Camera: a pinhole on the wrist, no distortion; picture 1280 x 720 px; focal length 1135.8 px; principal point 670.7 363.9 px. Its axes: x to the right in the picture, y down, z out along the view. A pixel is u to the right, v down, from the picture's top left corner.
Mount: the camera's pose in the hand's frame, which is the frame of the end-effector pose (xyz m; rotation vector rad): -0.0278 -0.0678 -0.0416 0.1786 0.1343 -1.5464
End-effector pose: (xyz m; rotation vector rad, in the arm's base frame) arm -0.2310 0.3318 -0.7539 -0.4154 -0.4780 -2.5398
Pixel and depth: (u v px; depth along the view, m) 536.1 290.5 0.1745
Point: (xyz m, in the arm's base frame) -0.2133 0.4716 -0.6727
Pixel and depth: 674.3 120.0 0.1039
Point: -0.2242 0.4506 -0.7433
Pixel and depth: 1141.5 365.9 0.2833
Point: -0.2920 0.6251 -0.6367
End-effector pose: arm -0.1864 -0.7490 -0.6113 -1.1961 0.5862 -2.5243
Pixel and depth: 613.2 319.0 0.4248
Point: 0.1341 -0.7000 -0.3696
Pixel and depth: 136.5 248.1 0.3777
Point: 0.1496 -0.8282 -0.4714
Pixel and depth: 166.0 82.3 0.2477
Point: 0.0464 -0.7514 -0.5452
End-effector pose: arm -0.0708 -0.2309 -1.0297 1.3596 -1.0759 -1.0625
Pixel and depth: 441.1 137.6 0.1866
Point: -0.2264 -0.1882 -1.1034
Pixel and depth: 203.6 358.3 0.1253
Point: -0.1649 -0.2152 -1.0755
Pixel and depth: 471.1 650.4 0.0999
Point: -0.1281 -0.2345 -1.1026
